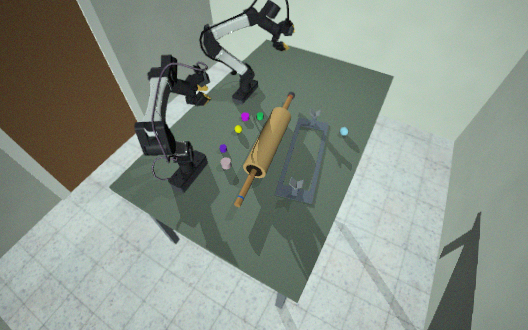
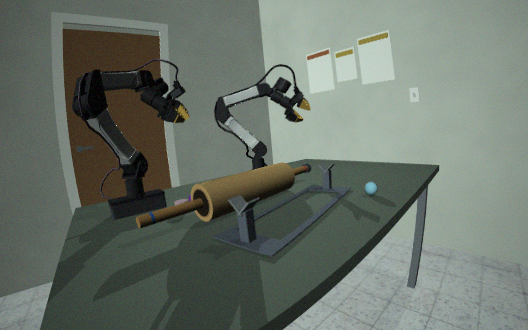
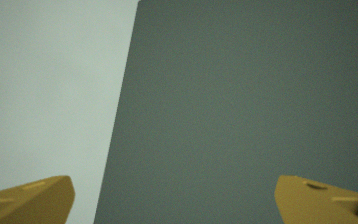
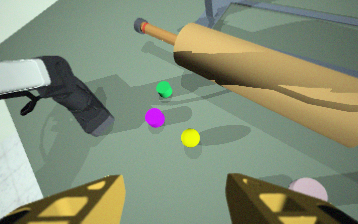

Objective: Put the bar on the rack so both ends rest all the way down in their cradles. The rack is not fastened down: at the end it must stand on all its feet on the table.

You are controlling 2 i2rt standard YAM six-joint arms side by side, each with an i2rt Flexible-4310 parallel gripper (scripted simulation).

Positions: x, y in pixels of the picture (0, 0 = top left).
Labels:
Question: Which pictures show the wooden bar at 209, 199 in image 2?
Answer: Image 1, image 2 and image 4 only.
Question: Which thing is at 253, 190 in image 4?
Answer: My right gripper.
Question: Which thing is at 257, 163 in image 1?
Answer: A wooden bar.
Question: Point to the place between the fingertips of my left gripper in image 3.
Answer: At 175, 184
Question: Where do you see a wooden bar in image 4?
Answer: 311, 95

